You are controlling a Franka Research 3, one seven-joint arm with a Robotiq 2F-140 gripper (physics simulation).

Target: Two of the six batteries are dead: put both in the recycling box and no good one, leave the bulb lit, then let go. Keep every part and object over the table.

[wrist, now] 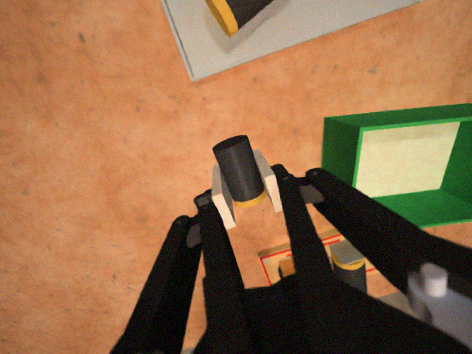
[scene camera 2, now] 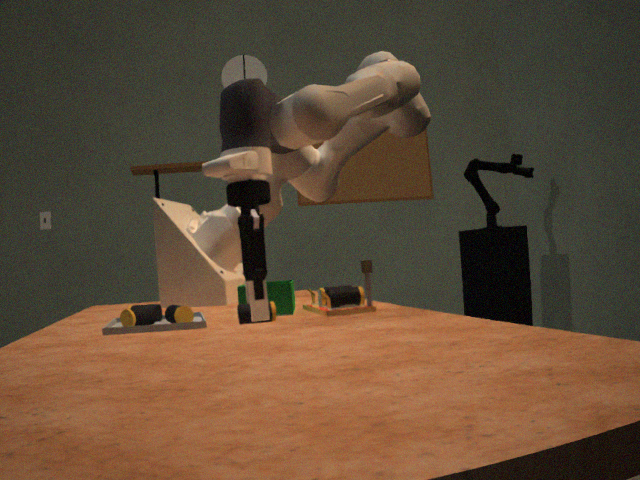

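Note:
My gripper (scene camera 2: 258, 310) (wrist: 240, 169) is shut on a black battery with a yellow end (scene camera 2: 243, 313) (wrist: 237, 167). The battery lies on its side at table level, its sides between the pale pads. The green recycling box (scene camera 2: 281, 297) (wrist: 340, 145) stands open beside it, behind the gripper in the scene view. A circuit board (scene camera 2: 356, 310) (wrist: 272, 262) holds a black battery (scene camera 2: 342, 295) (wrist: 351, 277). A post with a brownish top (scene camera 2: 366, 266) stands at the board; I cannot tell whether a bulb is lit.
A grey tray (scene camera 2: 155, 329) (wrist: 200, 60) stands on the left in the scene view. It bears a battery (scene camera 2: 147, 314) and another battery (scene camera 2: 178, 313); part of a tray battery (wrist: 250, 9) shows in the wrist view. A dark table edge (scene camera 2: 568, 449) runs at the lower right.

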